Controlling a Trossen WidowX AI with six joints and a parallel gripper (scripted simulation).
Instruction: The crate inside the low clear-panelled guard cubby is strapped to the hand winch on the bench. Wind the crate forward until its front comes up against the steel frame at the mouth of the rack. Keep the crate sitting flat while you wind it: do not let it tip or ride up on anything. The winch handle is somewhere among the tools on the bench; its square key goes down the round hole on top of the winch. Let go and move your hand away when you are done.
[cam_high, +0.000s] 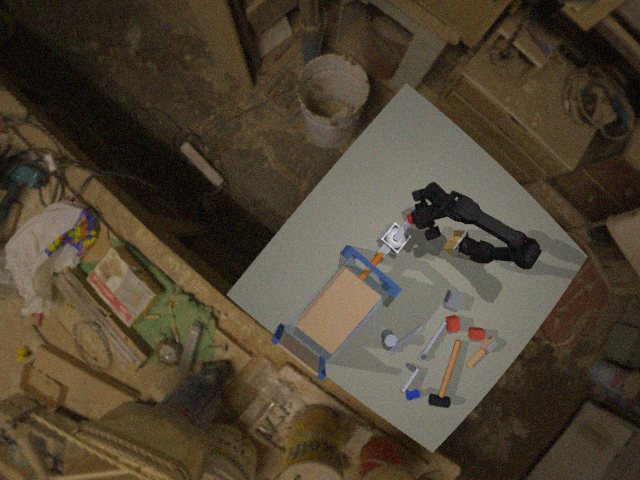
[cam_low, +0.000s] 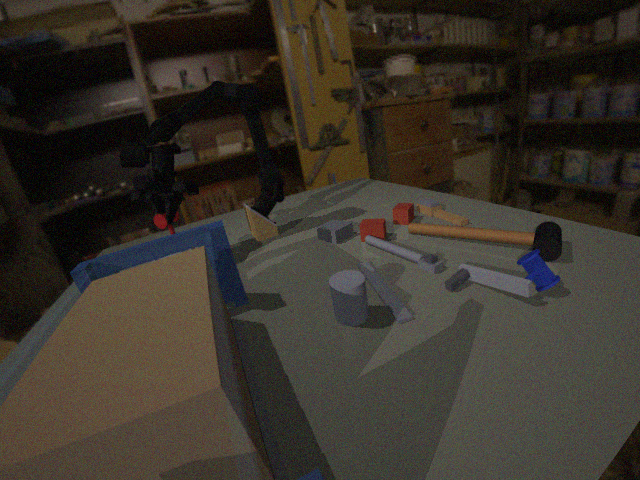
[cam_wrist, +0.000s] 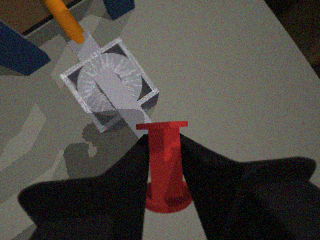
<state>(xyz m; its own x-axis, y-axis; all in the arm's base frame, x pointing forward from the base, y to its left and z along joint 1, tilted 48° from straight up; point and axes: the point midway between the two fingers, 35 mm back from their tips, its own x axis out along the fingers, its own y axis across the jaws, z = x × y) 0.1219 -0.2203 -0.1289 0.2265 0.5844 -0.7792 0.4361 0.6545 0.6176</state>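
My gripper tip is now 2 cm short of the red-knobbed handle, 1 cm to the right of it and 3 cm above it. The rest, counted from my gripper tip: grey winch (7 cm ahead, 1 cm to the left, 10 cm below); blue steel frame (24 cm ahead, 4 cm to the left, 3 cm below); red knob (1 cm behind, 1 cm to the left).
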